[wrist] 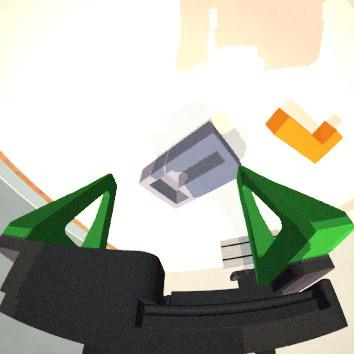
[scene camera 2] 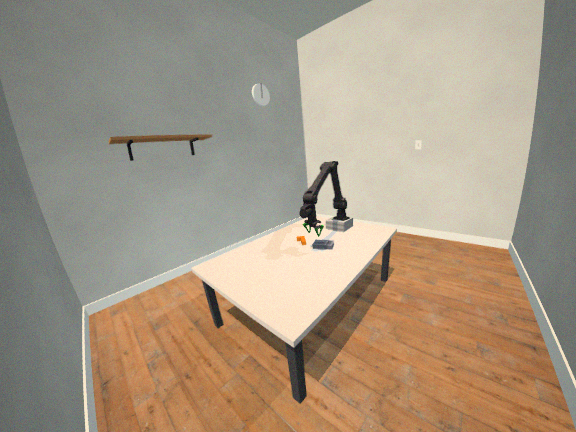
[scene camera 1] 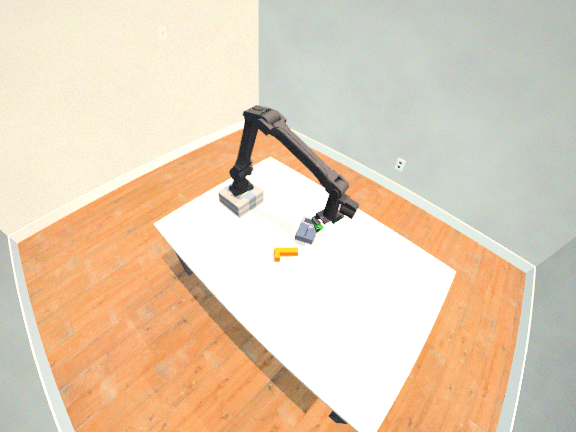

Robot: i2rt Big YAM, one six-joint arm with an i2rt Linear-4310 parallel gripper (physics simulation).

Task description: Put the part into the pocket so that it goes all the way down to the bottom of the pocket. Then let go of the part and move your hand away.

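Places are measured from the arm's base along level axes (x ahead, y left, z up), in millimetres.
Pixels of known places: gripper, between the fingertips: (wrist: 173, 175) (scene camera 2: 314, 234) (scene camera 1: 324, 227); arm's base, origin of its link: (wrist: 248, 271) (scene camera 2: 341, 218) (scene camera 1: 241, 188).
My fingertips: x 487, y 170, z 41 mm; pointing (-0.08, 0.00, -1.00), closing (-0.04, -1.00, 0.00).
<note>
For each thing: its top centre in the pictures, then the offset to it from my fingertips. Level surfaces: height alone.
- orange L-shaped piece, centre of its top: (wrist: 311, 135) (scene camera 1: 286, 252) (scene camera 2: 301, 238) 33 mm back, 187 mm right, 93 mm down
- pocket block, centre of its top: (wrist: 190, 179) (scene camera 1: 308, 227) (scene camera 2: 323, 242) 93 mm back, 10 mm right, 86 mm down
- white table, height of its surface: 123 mm down
The part is an orange L-shaped piece (scene camera 1: 286, 251) (scene camera 2: 302, 240) (wrist: 304, 141) lying on the table, a short way from the pocket block and apart from it. The pocket block (scene camera 1: 305, 233) (scene camera 2: 323, 244) (wrist: 216, 181) is grey-blue, with an L-shaped pocket in its top; the part is outside it. My gripper (scene camera 1: 326, 226) (scene camera 2: 314, 234) (wrist: 173, 175) is open, with nothing between its green fingers. It hangs above the table near the block. In the wrist view the block shows between and beyond the fingertips, and the part shows beyond the right finger.
The arm's base stands on a pale striped box (scene camera 1: 241, 204) (scene camera 2: 339, 224) (wrist: 235, 252) at one end of the white table (scene camera 1: 350, 300) (scene camera 2: 280, 285). A wooden shelf (scene camera 2: 160, 138) and a clock (scene camera 2: 260, 94) are on the wall, away from the table. Arm shadows fall across the table top.
</note>
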